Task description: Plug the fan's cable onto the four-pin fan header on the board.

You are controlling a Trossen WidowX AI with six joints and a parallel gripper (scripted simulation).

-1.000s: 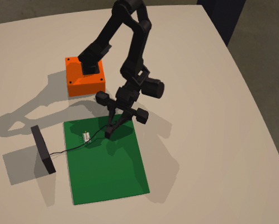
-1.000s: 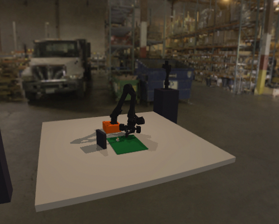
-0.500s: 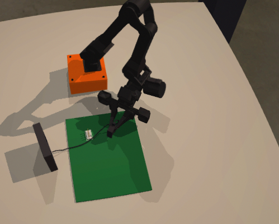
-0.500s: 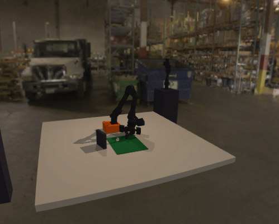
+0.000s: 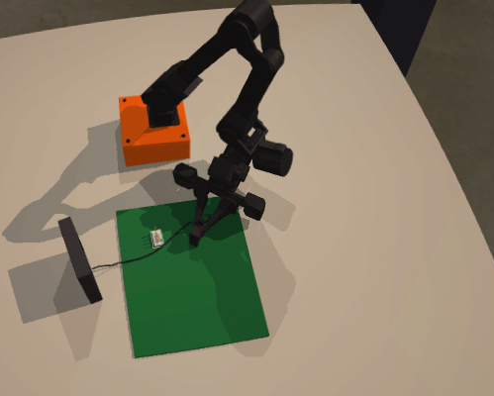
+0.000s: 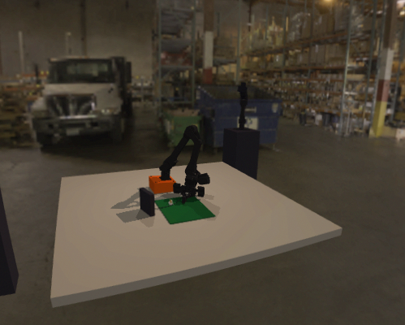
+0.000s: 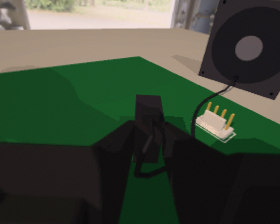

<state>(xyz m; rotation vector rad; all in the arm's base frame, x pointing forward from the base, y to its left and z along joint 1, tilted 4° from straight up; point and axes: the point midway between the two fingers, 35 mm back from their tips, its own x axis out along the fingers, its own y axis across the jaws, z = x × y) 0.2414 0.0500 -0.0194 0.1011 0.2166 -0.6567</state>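
Right now the black plug is 10 mm ahead of my gripper tip and 10 mm below it. The rest, counted from my gripper tip: black fan (40 mm ahead, 220 mm to the right, 30 mm above); green board (70 mm ahead, 40 mm to the right, 50 mm below); white four-pin fan header (10 mm behind, 80 mm to the right, 30 mm below).
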